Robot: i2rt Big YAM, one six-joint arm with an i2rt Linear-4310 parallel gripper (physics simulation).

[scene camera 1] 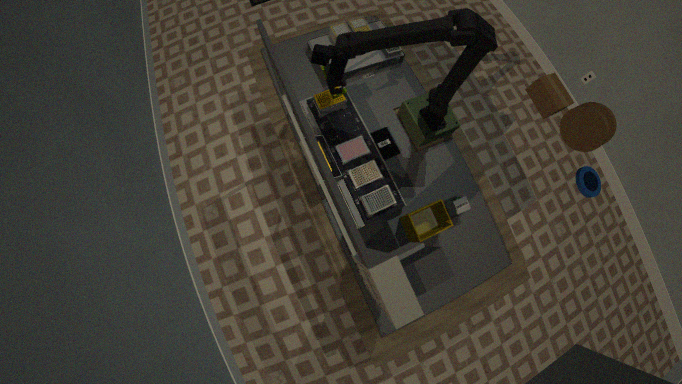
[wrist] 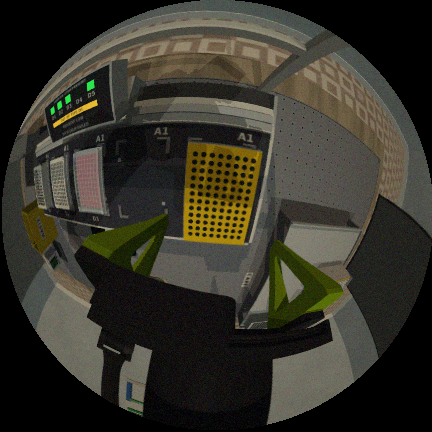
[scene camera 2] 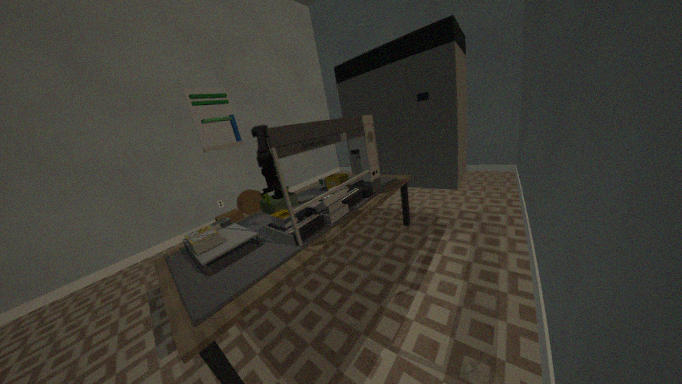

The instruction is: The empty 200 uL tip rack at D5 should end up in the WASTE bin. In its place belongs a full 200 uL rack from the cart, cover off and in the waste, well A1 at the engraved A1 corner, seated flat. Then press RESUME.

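Frame: origin at the arm's base, x ahead, y left, z up, level; centimetres.
Seen in the pictures: gripper, fingertip midpoint: (scene camera 1: 331, 88) (wrist: 222, 233) (scene camera 2: 278, 203); arm's base at its link origin: (scene camera 1: 432, 118) (scene camera 2: 281, 195).
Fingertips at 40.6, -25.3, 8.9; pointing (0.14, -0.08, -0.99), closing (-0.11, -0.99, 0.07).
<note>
Pixels of each thing's middle, then the offset from my fingertips to it, as dx, dy, dz. "pt": a spot on its surface instead. Level surfaces: height alone.
- empty yellow 200 uL tip rack at the middle of its body: (wrist: 217, 191) (scene camera 1: 329, 101) (scene camera 2: 283, 218) +0.8, +0.1, -8.9
- dark deck at its surface level: dz -11.9
- cart at the middle of its body: (wrist: 297, 284) (scene camera 1: 355, 49) (scene camera 2: 219, 241) -25.9, -28.9, -14.5
- yellow WASTE bin at the middle of its body: (scene camera 1: 425, 221) (wrist: 38, 223) (scene camera 2: 337, 183) -15.6, +66.0, -11.0
- pink plate at the middle of its body: (wrist: 87, 181) (scene camera 1: 352, 149) +0.2, +25.0, -11.2
- status screen at a spot on its surface: (wrist: 82, 107) pt +13.5, +21.6, -5.5
- black pad at a spot on its surface: (scene camera 1: 385, 143) pt -16.7, +26.2, -17.1
The empty yellow 200 uL tip rack (scene camera 1: 330, 99) (scene camera 2: 281, 214) (wrist: 220, 195) sits at D5, the end slot of the dark deck (wrist: 137, 180). Its holes show dark. My gripper (scene camera 1: 339, 92) (wrist: 222, 233) is open with nothing between its green fingers. It hangs above the deck's front edge by the rack, with the fingertips apart from it in the wrist view. Pale tip racks (scene camera 1: 340, 31) (scene camera 2: 206, 241) stand on the cart (scene camera 2: 227, 249) (wrist: 325, 245); their size labels are unreadable. The yellow WASTE bin (scene camera 1: 413, 231) (scene camera 2: 336, 181) (wrist: 40, 229) stands past the deck's other end. I cannot make out RESUME.
A pink plate (scene camera 1: 353, 149) (wrist: 90, 180) sits at D3, with two pale racks (scene camera 1: 365, 174) (scene camera 1: 379, 199) beyond it. A status screen (wrist: 82, 107) stands behind the deck. An overhead beam (scene camera 2: 315, 136) spans the deck. A black pad (scene camera 1: 385, 143) lies between deck and arm base.
</note>
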